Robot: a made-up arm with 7 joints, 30 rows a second.
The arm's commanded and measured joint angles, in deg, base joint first. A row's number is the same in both.
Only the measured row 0 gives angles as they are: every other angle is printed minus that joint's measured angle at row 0.
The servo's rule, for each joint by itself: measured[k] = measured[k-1] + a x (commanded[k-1-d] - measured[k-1]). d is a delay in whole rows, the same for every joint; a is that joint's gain. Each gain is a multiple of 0.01, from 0.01 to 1. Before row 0 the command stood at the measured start. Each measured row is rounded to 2 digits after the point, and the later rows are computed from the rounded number. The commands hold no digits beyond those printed.
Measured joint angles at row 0:
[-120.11, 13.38, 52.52, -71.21, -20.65, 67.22, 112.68]
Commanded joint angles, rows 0 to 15:
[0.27, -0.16, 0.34, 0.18, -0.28, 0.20, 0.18]
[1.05, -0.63, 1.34, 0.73, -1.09, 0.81, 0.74]
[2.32, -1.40, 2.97, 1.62, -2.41, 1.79, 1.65]
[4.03, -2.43, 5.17, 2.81, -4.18, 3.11, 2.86]
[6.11, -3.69, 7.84, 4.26, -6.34, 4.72, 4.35]
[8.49, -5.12, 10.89, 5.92, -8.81, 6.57, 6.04]
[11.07, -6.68, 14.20, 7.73, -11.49, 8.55, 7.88]
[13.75, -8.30, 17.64, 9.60, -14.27, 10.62, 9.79]
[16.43, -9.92, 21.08, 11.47, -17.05, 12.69, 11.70]
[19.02, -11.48, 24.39, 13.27, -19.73, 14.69, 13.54]
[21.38, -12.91, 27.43, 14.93, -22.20, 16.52, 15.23]
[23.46, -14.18, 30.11, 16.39, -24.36, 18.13, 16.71]
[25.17, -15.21, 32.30, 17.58, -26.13, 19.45, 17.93]
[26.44, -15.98, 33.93, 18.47, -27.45, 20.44, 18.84]
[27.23, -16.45, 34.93, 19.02, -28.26, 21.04, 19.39]
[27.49, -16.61, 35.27, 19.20, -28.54, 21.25, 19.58]
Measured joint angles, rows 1 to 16:
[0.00, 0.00, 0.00, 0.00, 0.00, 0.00, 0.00]
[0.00, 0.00, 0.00, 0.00, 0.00, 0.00, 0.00]
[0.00, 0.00, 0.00, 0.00, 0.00, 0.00, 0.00]
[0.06, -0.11, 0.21, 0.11, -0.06, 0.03, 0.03]
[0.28, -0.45, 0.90, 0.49, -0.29, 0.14, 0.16]
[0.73, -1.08, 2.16, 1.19, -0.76, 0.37, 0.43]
[1.46, -1.97, 4.00, 2.19, -1.51, 0.75, 0.87]
[2.48, -3.11, 6.34, 3.47, -2.57, 1.31, 1.50]
[3.80, -4.44, 9.12, 4.99, -3.94, 2.05, 2.32]
[5.40, -5.92, 12.22, 6.69, -5.60, 2.96, 3.32]
[7.24, -7.49, 15.53, 8.49, -7.51, 4.03, 4.48]
[9.26, -9.09, 18.92, 10.34, -9.61, 5.24, 5.78]
[11.41, -10.67, 22.26, 12.16, -11.84, 6.56, 7.18]
[13.60, -12.15, 25.41, 13.88, -14.12, 7.95, 8.63]
[15.77, -13.49, 28.28, 15.44, -16.37, 9.38, 10.08]
[17.84, -14.63, 30.73, 16.77, -18.52, 10.79, 11.49]
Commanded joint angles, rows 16 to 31:
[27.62, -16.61, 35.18, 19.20, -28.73, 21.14, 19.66]
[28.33, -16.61, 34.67, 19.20, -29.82, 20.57, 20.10]
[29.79, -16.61, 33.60, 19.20, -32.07, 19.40, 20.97]
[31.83, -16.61, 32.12, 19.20, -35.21, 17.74, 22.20]
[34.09, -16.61, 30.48, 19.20, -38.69, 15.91, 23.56]
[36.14, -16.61, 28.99, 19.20, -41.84, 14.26, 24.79]
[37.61, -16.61, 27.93, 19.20, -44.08, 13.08, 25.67]
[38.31, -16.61, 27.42, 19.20, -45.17, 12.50, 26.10]
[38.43, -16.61, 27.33, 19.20, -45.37, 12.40, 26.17]
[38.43, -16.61, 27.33, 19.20, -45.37, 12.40, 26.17]
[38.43, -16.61, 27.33, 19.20, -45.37, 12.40, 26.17]
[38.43, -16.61, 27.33, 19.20, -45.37, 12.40, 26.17]
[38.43, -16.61, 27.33, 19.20, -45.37, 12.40, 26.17]
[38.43, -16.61, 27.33, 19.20, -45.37, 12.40, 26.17]
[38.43, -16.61, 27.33, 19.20, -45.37, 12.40, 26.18]
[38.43, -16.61, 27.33, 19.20, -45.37, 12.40, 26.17]
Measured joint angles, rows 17 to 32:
[19.73, -15.52, 32.68, 17.82, -20.48, 12.14, 12.81]
[21.38, -16.13, 34.05, 18.56, -22.19, 13.39, 13.99]
[22.72, -16.45, 34.79, 18.96, -23.59, 14.49, 15.00]
[23.80, -16.56, 35.03, 19.11, -24.72, 15.42, 15.84]
[24.80, -16.59, 34.81, 19.17, -25.84, 16.14, 16.61]
[25.90, -16.60, 34.07, 19.19, -27.21, 16.60, 17.39]
[27.20, -16.61, 32.88, 19.20, -28.97, 16.76, 18.26]
[28.72, -16.61, 31.42, 19.20, -31.11, 16.64, 19.21]
[30.35, -16.61, 29.94, 19.20, -33.47, 16.31, 20.21]
[31.95, -16.61, 28.71, 19.20, -35.80, 15.86, 21.19]
[33.35, -16.61, 27.92, 19.20, -37.86, 15.39, 22.07]
[34.47, -16.61, 27.56, 19.20, -39.51, 14.97, 22.81]
[35.34, -16.61, 27.42, 19.20, -40.80, 14.61, 23.41]
[36.02, -16.61, 27.37, 19.20, -41.81, 14.30, 23.91]
[36.55, -16.61, 27.35, 19.20, -42.59, 14.03, 24.32]
[36.96, -16.61, 27.34, 19.20, -43.20, 13.80, 24.65]

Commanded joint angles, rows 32 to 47:
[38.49, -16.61, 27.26, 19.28, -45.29, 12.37, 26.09]
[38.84, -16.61, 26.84, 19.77, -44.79, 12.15, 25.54]
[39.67, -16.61, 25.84, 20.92, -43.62, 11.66, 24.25]
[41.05, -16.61, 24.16, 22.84, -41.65, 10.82, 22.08]
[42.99, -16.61, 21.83, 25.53, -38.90, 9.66, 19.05]
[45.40, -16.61, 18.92, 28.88, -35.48, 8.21, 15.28]
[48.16, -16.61, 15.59, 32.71, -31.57, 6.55, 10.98]
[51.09, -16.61, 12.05, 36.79, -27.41, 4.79, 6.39]
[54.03, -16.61, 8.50, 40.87, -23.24, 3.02, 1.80]
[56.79, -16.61, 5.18, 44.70, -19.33, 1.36, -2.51]
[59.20, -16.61, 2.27, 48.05, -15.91, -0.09, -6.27]
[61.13, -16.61, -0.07, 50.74, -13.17, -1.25, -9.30]
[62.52, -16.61, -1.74, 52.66, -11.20, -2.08, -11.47]
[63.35, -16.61, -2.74, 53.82, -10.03, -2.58, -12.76]
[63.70, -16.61, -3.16, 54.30, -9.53, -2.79, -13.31]
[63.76, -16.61, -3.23, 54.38, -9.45, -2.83, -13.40]
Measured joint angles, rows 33 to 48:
[37.28, -16.61, 27.33, 19.20, -43.68, 13.60, 24.92]
[37.53, -16.61, 27.33, 19.20, -44.05, 13.43, 25.15]
[37.73, -16.61, 27.33, 19.20, -44.34, 13.29, 25.33]
[37.90, -16.61, 27.29, 19.25, -44.55, 13.16, 25.47]
[38.11, -16.61, 27.02, 19.57, -44.60, 13.02, 25.48]
[38.45, -16.61, 26.30, 20.41, -44.38, 12.83, 25.26]
[39.02, -16.61, 24.99, 21.92, -43.78, 12.55, 24.69]
[39.89, -16.61, 23.06, 24.16, -42.71, 12.15, 23.67]
[41.10, -16.61, 20.53, 27.09, -41.12, 11.60, 22.16]
[42.65, -16.61, 17.52, 30.57, -39.02, 10.89, 20.15]
[44.51, -16.61, 14.18, 34.43, -36.47, 10.04, 17.67]
[46.60, -16.61, 10.72, 38.42, -33.56, 9.06, 14.81]
[48.84, -16.61, 7.34, 42.31, -30.43, 7.98, 11.69]
[51.12, -16.61, 4.25, 45.87, -27.24, 6.85, 8.46]
[53.32, -16.61, 1.61, 48.89, -24.14, 5.72, 5.26]
[55.34, -16.61, -0.43, 51.23, -21.29, 4.63, 2.25]

